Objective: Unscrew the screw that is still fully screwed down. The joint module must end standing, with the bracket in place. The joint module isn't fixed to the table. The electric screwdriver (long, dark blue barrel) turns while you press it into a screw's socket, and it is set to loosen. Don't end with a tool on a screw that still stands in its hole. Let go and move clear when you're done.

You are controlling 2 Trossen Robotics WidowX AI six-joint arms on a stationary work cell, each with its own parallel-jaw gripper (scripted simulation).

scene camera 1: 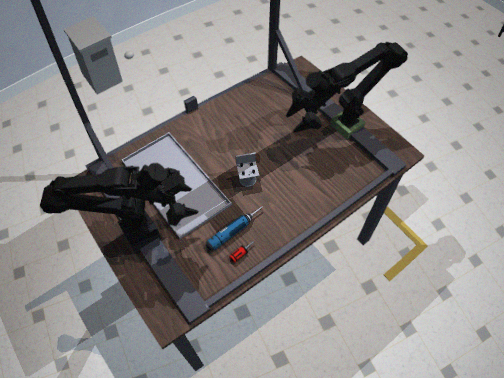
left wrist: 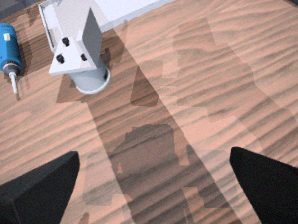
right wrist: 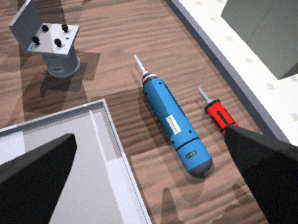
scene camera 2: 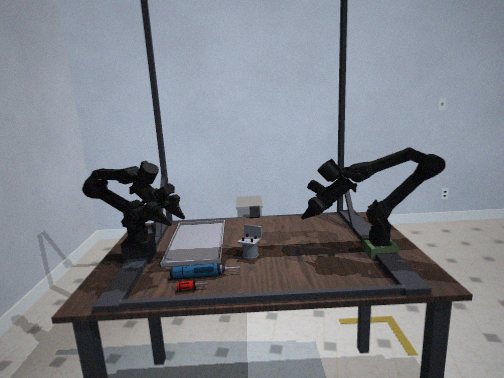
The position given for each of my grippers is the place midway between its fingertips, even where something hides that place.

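Observation:
A shallow tray is visible to me both at (scene camera 1: 205, 196) and at (scene camera 2: 198, 241). I also see a bracket (left wrist: 89, 39) and a blue electric screwdriver (right wrist: 196, 159). As for my own grippers, my right gripper appears at (scene camera 1: 194, 200), at (scene camera 2: 178, 221) and at (right wrist: 150, 136), and my left gripper at (scene camera 2: 304, 216) and (left wrist: 156, 156).

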